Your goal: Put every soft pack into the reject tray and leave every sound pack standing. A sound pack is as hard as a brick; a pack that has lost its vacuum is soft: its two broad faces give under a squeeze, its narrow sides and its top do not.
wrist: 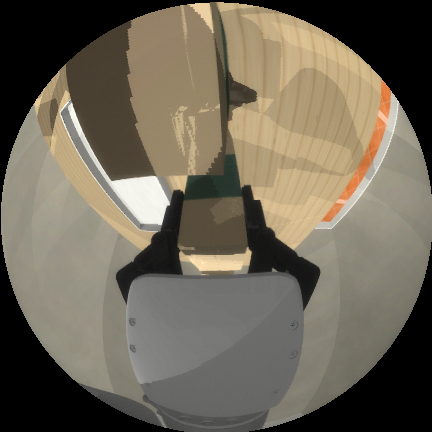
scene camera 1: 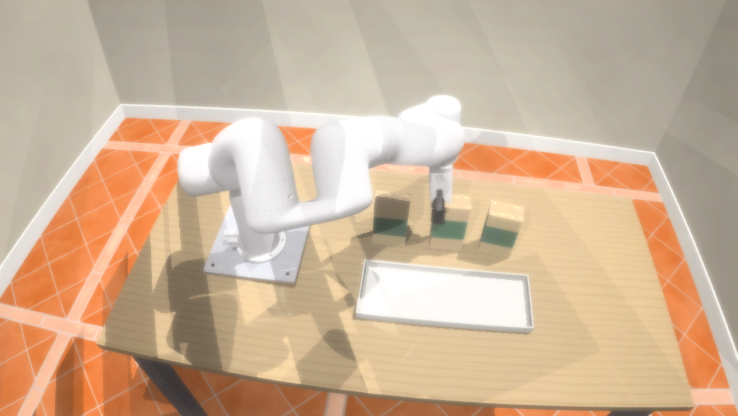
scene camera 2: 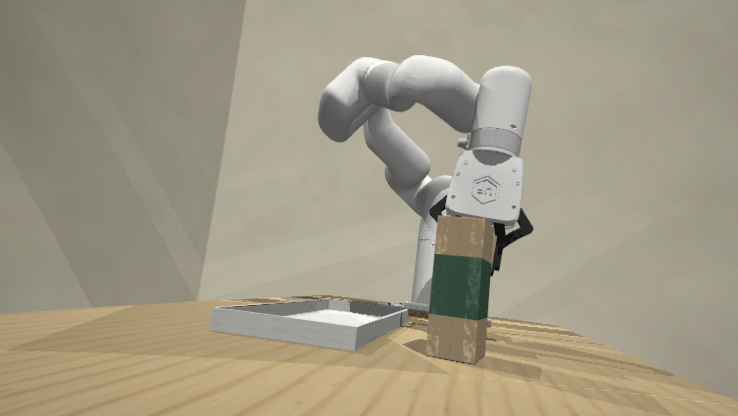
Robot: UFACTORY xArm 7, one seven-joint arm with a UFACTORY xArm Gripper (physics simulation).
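Frame: origin at the arm's base, x ahead, y left, z up, level; metres.
Where they show: gripper, fingertip midpoint: (wrist: 212,198) (scene camera 1: 437,214); arm's base, origin of the base link: (scene camera 1: 261,243).
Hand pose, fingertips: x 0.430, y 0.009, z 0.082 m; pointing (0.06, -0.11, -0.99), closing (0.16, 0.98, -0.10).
Note:
Each offset is from my fingertips to the top centre of the thing. Level surfaces: height alone.
Three tan packs with green bands stand upright in a row: the left pack @[0.009 m left, 0.110 m back, 0.046 m up] (scene camera 1: 391,223) (wrist: 175,90), the middle pack @[0.007 m right, 0.031 m ahead, 0.049 m up] (scene camera 1: 448,230) (wrist: 214,220) and the right pack @[0.033 m right, 0.157 m ahead, 0.046 m up] (scene camera 1: 500,232) (scene camera 2: 458,289). My gripper (scene camera 1: 438,219) (wrist: 212,198) is shut on the middle pack, one finger against each broad face near its upper part. The pack stands on the table. In scene camera 2 the right pack hides most of the middle pack and one finger. I cannot tell whether the gripped faces give. The white reject tray @[0.178 m right, 0.008 m ahead, 0.073 m down] (scene camera 1: 444,324) (scene camera 2: 284,330) (wrist: 142,200) is empty.
The wooden table @[0.095 m down] (scene camera 1: 583,310) (scene camera 2: 155,372) carries the packs, the tray and the arm's base plate (scene camera 1: 222,260). The left and right packs stand close on either side of the middle pack. The tray lies in front of the row in scene camera 1.

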